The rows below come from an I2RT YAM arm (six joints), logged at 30 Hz.
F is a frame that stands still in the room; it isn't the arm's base.
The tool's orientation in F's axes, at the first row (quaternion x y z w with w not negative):
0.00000 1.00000 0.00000 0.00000
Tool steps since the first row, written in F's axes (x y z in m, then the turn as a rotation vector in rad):
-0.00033 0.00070 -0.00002 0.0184 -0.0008 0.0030
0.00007 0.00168 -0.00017 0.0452 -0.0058 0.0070
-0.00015 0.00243 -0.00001 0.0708 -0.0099 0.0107
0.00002 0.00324 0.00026 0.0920 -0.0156 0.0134
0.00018 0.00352 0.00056 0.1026 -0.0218 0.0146
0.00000 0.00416 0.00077 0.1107 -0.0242 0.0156
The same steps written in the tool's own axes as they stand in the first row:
0.00033 0.00070 0.00002 -0.0184 -0.0008 -0.0030
-0.00007 0.00168 0.00017 -0.0452 -0.0058 -0.0070
0.00015 0.00243 0.00001 -0.0708 -0.0099 -0.0107
-0.00002 0.00324 -0.00026 -0.0920 -0.0156 -0.0134
-0.00018 0.00352 -0.00056 -0.1026 -0.0218 -0.0146
0.00000 0.00416 -0.00077 -0.1107 -0.0242 -0.0156

